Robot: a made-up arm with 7 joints. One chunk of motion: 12 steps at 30 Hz.
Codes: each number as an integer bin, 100 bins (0 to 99) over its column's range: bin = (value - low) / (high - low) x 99, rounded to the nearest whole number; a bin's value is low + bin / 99 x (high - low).
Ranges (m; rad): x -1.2..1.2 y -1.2..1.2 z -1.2..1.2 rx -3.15..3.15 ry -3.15..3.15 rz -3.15..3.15
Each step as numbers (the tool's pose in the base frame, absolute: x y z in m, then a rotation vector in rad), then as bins.
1 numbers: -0.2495 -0.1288 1.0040 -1.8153 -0.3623 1.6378
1 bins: 39 44 91 21 44 75
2 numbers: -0.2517 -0.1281 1.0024 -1.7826 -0.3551 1.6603
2 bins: 39 44 91 21 44 76
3 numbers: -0.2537 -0.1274 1.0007 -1.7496 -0.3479 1.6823
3 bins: 39 44 91 22 44 76
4 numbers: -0.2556 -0.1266 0.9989 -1.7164 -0.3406 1.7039
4 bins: 39 44 91 23 44 76
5 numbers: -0.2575 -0.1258 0.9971 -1.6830 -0.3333 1.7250
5 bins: 39 44 91 23 44 77
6 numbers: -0.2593 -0.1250 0.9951 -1.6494 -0.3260 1.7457
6 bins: 39 44 91 24 44 77
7 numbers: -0.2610 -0.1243 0.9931 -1.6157 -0.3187 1.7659
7 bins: 39 44 90 24 44 77
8 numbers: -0.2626 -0.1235 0.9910 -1.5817 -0.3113 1.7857
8 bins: 39 44 90 25 45 78
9 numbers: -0.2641 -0.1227 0.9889 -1.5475 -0.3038 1.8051
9 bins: 39 44 90 25 45 78
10 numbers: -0.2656 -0.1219 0.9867 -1.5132 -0.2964 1.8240
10 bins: 39 44 90 26 45 78
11 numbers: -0.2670 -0.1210 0.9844 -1.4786 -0.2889 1.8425
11 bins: 38 45 90 26 45 78
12 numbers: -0.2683 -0.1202 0.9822 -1.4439 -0.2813 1.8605
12 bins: 38 45 90 27 45 79
